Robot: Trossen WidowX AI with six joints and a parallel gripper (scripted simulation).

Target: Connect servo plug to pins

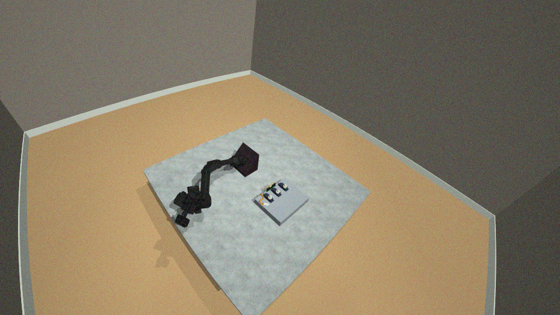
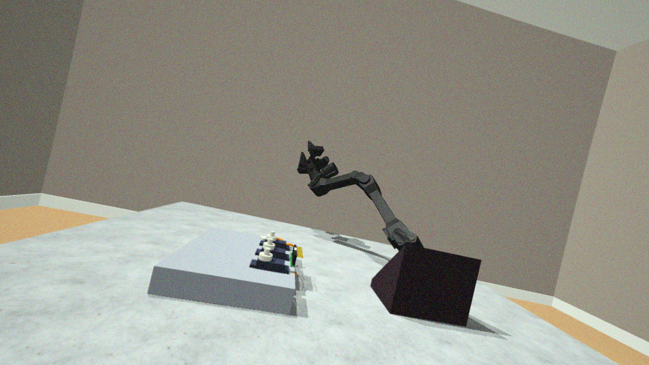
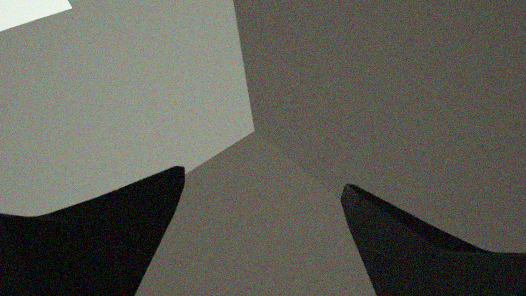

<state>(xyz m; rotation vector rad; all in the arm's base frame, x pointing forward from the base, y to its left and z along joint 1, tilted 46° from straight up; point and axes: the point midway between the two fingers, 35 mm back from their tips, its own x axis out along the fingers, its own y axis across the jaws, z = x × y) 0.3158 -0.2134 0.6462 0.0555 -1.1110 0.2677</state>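
The red dot lies 2 cm behind my gripper tip, 61 cm to the left of it and 32 cm below it. From my gripper tip the other things lie so: grey printed holder: 14 cm ahead, 63 cm to the left, 37 cm below.
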